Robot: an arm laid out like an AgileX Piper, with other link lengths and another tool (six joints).
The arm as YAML. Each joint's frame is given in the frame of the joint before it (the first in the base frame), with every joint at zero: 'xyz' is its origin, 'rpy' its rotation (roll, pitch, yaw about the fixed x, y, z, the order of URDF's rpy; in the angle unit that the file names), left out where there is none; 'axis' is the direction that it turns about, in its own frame. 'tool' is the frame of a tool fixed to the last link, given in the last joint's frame.
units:
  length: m
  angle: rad
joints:
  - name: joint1
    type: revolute
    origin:
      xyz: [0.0, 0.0, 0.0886]
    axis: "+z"
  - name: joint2
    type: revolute
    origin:
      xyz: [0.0, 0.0, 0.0]
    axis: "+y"
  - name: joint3
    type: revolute
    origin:
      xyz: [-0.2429, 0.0, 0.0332]
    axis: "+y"
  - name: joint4
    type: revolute
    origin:
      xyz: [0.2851, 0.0, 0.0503]
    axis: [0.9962, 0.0, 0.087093]
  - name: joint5
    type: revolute
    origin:
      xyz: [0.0, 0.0, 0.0]
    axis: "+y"
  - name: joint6
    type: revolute
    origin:
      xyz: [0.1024, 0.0, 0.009]
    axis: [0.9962, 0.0, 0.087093]
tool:
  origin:
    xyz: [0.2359, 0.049, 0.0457]
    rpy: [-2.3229, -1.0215, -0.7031]
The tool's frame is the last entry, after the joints.
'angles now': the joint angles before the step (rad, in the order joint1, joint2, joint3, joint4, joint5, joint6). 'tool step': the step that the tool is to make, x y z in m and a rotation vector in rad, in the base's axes. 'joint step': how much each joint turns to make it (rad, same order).
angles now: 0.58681, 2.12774, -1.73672, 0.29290, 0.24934, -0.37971
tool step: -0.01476, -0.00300, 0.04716, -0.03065, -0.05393, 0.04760
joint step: -0.00001, -0.09873, -0.00150, -0.02829, 0.07832, -0.03889
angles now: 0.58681, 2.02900, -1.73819, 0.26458, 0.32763, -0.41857
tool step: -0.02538, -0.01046, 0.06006, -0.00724, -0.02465, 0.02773
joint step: 0.00000, -0.13678, -0.00144, -0.03680, 0.12408, 0.01460
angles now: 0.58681, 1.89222, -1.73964, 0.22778, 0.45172, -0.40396
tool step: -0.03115, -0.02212, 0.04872, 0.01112, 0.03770, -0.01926
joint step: 0.00000, -0.14208, 0.00124, -0.05827, 0.15915, 0.10220
